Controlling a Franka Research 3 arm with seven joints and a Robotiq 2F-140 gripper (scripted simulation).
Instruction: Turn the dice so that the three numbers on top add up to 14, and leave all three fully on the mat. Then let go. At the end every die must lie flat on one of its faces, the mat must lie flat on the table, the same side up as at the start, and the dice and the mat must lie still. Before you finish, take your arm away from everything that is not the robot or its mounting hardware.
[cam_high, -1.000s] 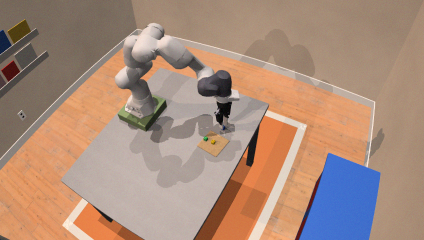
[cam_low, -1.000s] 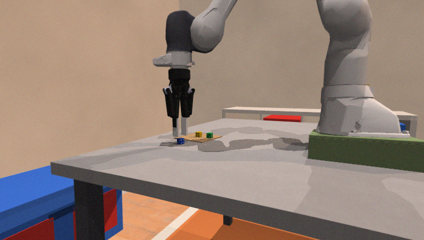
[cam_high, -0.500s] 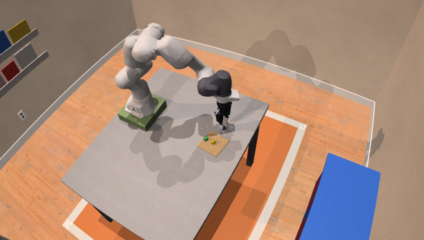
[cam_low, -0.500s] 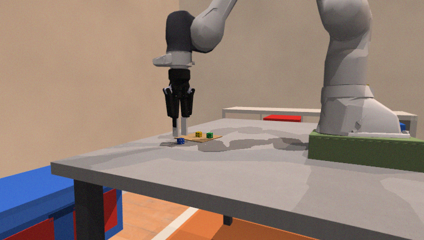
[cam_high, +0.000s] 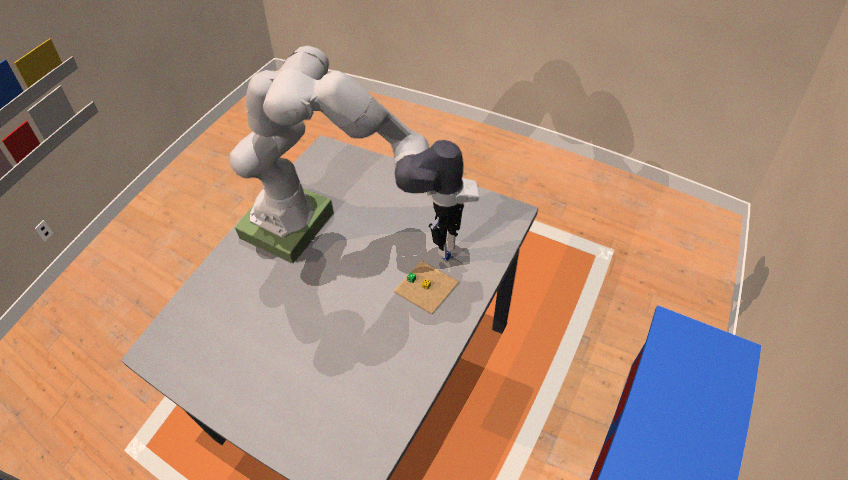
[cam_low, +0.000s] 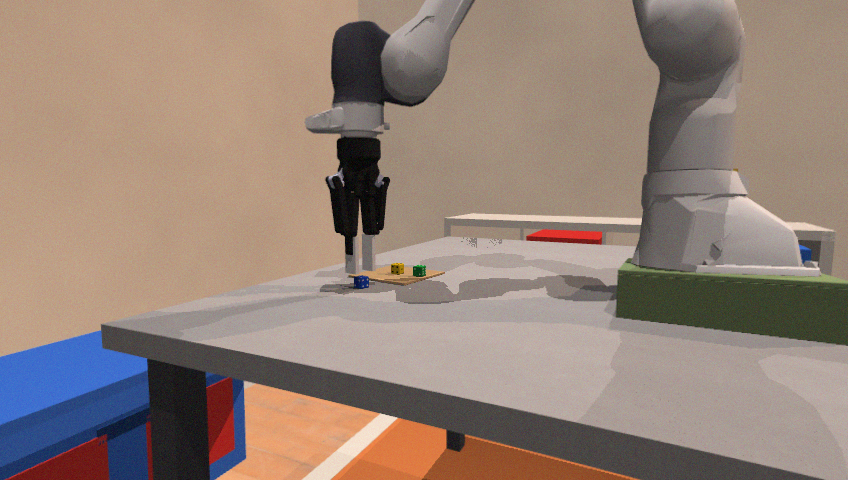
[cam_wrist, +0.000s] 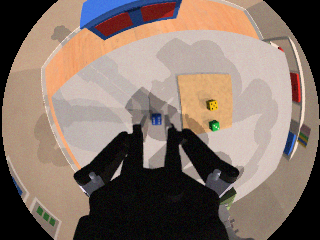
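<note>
Right now the blue die is 50 mm below my hand. Also, from my hand: tan mat: 30 mm behind, 130 mm to the right, 60 mm below; yellow die: 30 mm behind, 130 mm to the right, 50 mm below; green die: 80 mm behind, 120 mm to the right, 50 mm below.
</note>
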